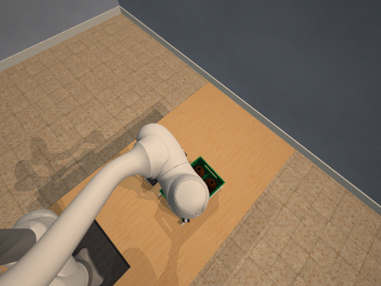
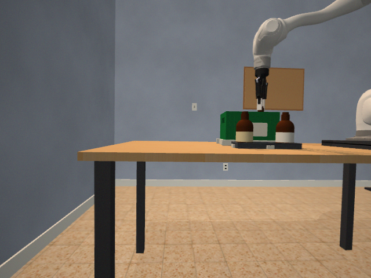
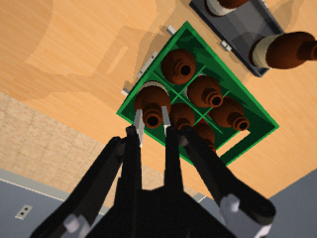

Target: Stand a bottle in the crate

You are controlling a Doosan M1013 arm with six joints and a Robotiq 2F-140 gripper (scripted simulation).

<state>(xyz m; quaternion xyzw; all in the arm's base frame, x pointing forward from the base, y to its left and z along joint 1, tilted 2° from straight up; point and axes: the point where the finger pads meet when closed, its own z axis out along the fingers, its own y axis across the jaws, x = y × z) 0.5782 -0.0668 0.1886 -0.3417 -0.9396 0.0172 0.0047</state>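
Right now my hand is 15 cm above the green crate, 9 cm short of it and 5 cm to the right of it.
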